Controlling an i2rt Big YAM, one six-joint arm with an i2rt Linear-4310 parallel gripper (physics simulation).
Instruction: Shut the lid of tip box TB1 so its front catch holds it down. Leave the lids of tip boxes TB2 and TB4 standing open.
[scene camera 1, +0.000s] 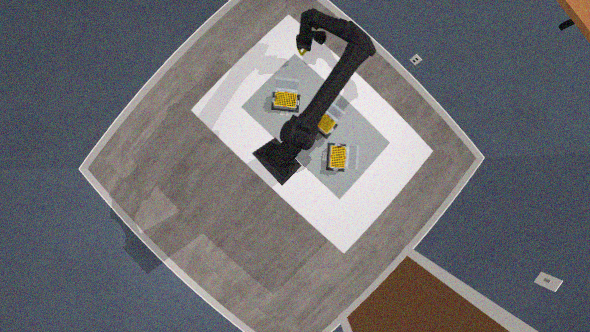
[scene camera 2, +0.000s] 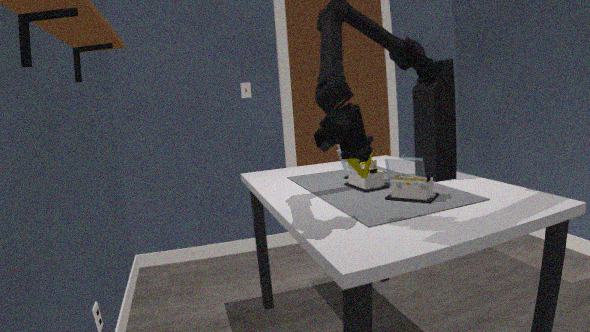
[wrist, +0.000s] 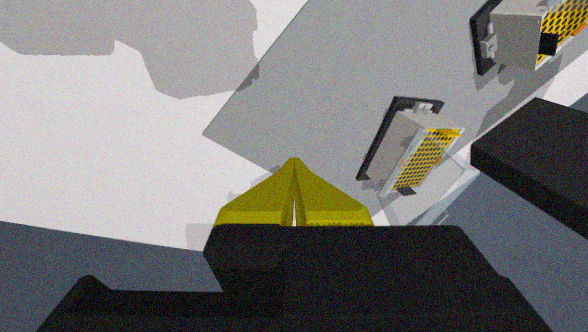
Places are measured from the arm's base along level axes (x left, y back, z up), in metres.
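Where they show: gripper, fingertip midpoint: (scene camera 1: 301, 55) (scene camera 2: 364, 177) (wrist: 294, 165); arm's base at its link origin: (scene camera 1: 278, 160) (scene camera 2: 431, 73).
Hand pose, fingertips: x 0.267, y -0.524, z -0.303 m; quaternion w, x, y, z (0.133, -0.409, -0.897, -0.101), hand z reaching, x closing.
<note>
Things, the pixels of their top centre, and the offset from my fingertips. Level surfaces: height alone.
- middle box at its top centre: (scene camera 2: 368, 168) (scene camera 1: 322, 122) dx -0.313, dy +0.220, dz -0.049 m
- third box at its top centre: (scene camera 1: 338, 156) dx -0.495, dy +0.311, dz -0.041 m
- grey mat at its surface level: dz -0.115 m
- white table at its surface level: dz -0.118 m
Three tip boxes with yellow racks and clear lids standing open are on the mat; their labels cannot be read. One box (scene camera 1: 286, 100) (scene camera 2: 412, 190) (wrist: 425, 159) is nearest the gripper. A middle box (scene camera 1: 327, 124) (scene camera 2: 369, 181) (wrist: 517, 39) is partly hidden by the arm in scene camera 1 and by the fingers in scene camera 2. The third box (scene camera 1: 337, 157) has its lid on the right side in scene camera 1. My gripper (scene camera 1: 302, 51) (scene camera 2: 364, 175) (wrist: 294, 165) is shut and empty, above the table beside one mat corner, apart from the nearest box.
The grey mat (scene camera 1: 367, 145) (scene camera 2: 360, 207) (wrist: 300, 100) lies on the white table (scene camera 1: 370, 200) (scene camera 2: 330, 255) (wrist: 125, 145). My black arm (scene camera 1: 332, 87) (scene camera 2: 331, 50) reaches over the mat from its base (scene camera 1: 277, 162) (scene camera 2: 434, 125). A wooden shelf (scene camera 2: 75, 22) hangs on the wall.
</note>
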